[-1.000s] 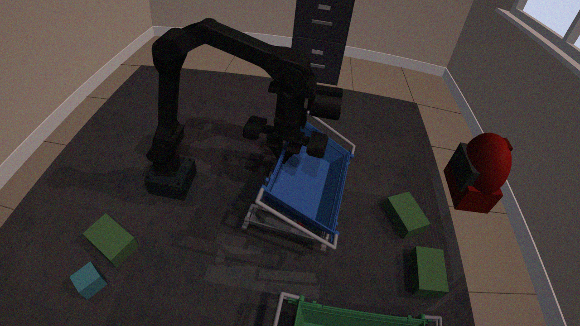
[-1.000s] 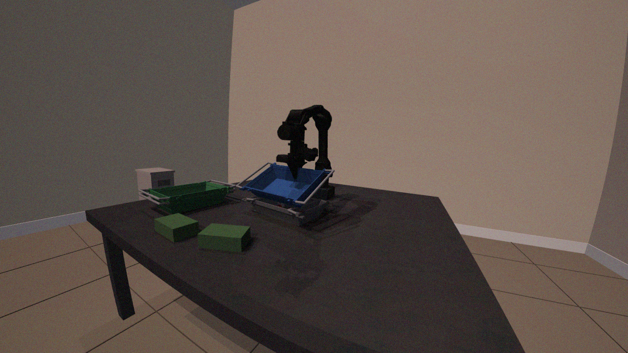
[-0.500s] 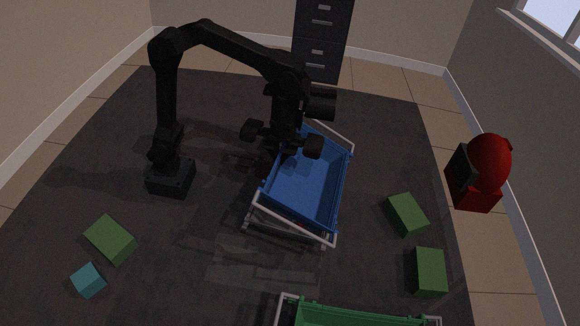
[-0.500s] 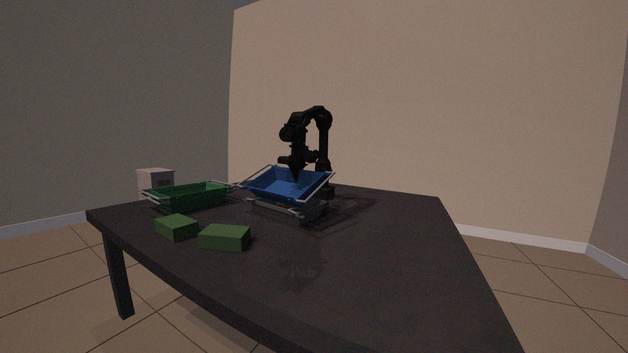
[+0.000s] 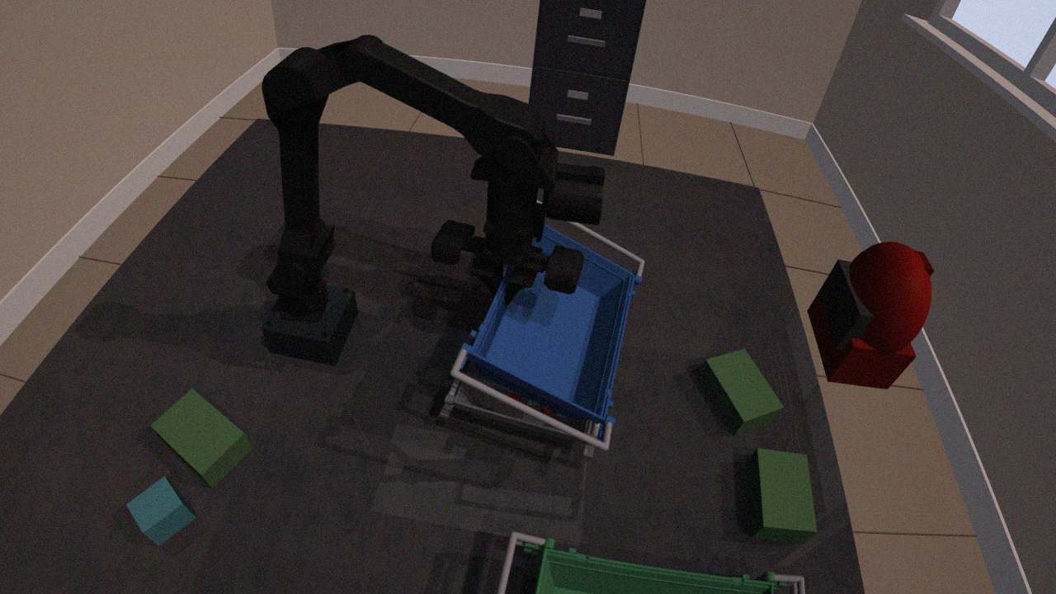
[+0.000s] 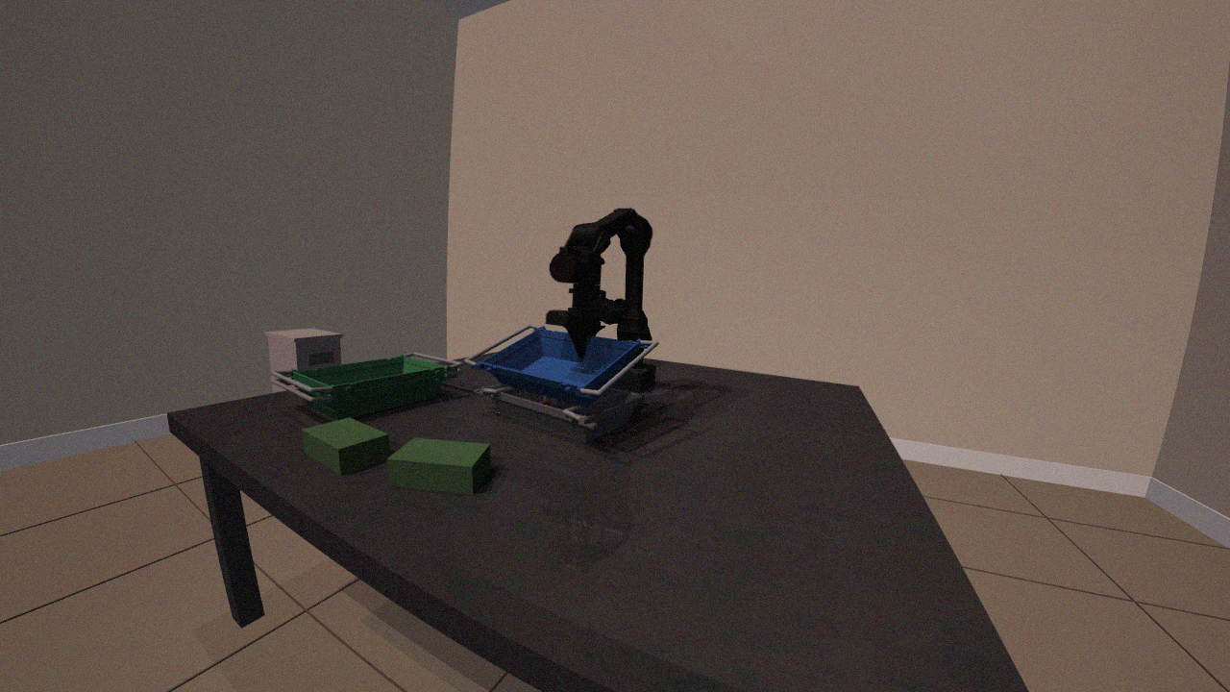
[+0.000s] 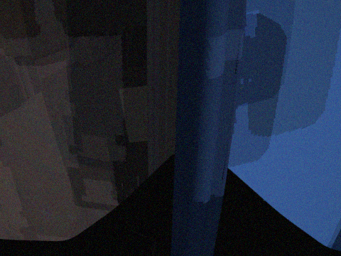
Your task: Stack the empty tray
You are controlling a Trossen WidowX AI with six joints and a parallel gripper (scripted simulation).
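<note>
Right now the blue tray is 8 cm ahead of my gripper tip and 2 cm to the right of it. From my gripper tip the other things lie so: teal cube 43 cm behind, 30 cm to the right, 10 cm below.
</note>
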